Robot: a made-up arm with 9 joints. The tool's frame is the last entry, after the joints.
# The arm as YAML. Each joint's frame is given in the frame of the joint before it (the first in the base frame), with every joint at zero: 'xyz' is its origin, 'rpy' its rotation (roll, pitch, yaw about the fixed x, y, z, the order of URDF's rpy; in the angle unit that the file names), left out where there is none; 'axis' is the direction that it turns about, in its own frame. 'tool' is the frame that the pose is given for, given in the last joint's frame.
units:
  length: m
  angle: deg
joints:
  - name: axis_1
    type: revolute
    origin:
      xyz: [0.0, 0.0, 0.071]
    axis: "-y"
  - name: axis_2
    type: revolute
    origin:
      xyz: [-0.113, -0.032, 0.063]
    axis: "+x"
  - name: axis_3
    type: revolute
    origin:
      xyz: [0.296, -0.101, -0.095]
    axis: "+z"
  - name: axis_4
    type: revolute
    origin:
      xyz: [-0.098, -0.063, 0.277]
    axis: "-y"
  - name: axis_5
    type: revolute
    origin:
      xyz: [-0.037, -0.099, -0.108]
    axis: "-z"
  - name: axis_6
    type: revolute
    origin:
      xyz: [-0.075, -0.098, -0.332]
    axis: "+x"
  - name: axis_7
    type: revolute
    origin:
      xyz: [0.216, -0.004, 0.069]
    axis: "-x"
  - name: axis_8
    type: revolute
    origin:
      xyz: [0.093, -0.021, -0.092]
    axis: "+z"
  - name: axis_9
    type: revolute
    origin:
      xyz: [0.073, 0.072, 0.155]
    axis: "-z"
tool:
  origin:
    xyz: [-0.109, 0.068, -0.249]
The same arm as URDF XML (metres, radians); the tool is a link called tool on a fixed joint. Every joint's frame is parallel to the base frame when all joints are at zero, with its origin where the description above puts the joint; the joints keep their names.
<robot name="arm">
<joint name="axis_1" type="continuous"><parent link="base_link"/><child link="link1"/><origin xyz="0 0 0.071"/><axis xyz="0 -1 0"/></joint>
<joint name="axis_2" type="continuous"><parent link="link1"/><child link="link2"/><origin xyz="-0.113 -0.032 0.063"/><axis xyz="1 0 0"/></joint>
<joint name="axis_3" type="continuous"><parent link="link2"/><child link="link3"/><origin xyz="0.296 -0.101 -0.095"/><axis xyz="0 0 1"/></joint>
<joint name="axis_4" type="continuous"><parent link="link3"/><child link="link4"/><origin xyz="-0.098 -0.063 0.277"/><axis xyz="0 -1 0"/></joint>
<joint name="axis_5" type="continuous"><parent link="link4"/><child link="link5"/><origin xyz="-0.037 -0.099 -0.108"/><axis xyz="0 0 -1"/></joint>
<joint name="axis_6" type="continuous"><parent link="link5"/><child link="link6"/><origin xyz="-0.075 -0.098 -0.332"/><axis xyz="1 0 0"/></joint>
<joint name="axis_7" type="continuous"><parent link="link6"/><child link="link7"/><origin xyz="0.216 -0.004 0.069"/><axis xyz="-1 0 0"/></joint>
<joint name="axis_8" type="continuous"><parent link="link7"/><child link="link8"/><origin xyz="0.093 -0.021 -0.092"/><axis xyz="0 0 1"/></joint>
<joint name="axis_9" type="continuous"><parent link="link8"/><child link="link9"/><origin xyz="0.073 0.072 0.155"/><axis xyz="0 0 -1"/></joint>
<joint name="tool_fixed" type="fixed"><parent link="link9"/><child link="tool"/><origin xyz="-0.109 0.068 -0.249"/></joint>
<link name="base_link"/>
<link name="link1"/>
<link name="link2"/>
<link name="link3"/>
<link name="link4"/>
<link name="link5"/>
<link name="link6"/>
<link name="link7"/>
<link name="link8"/>
<link name="link9"/>
<link name="tool"/>
</robot>

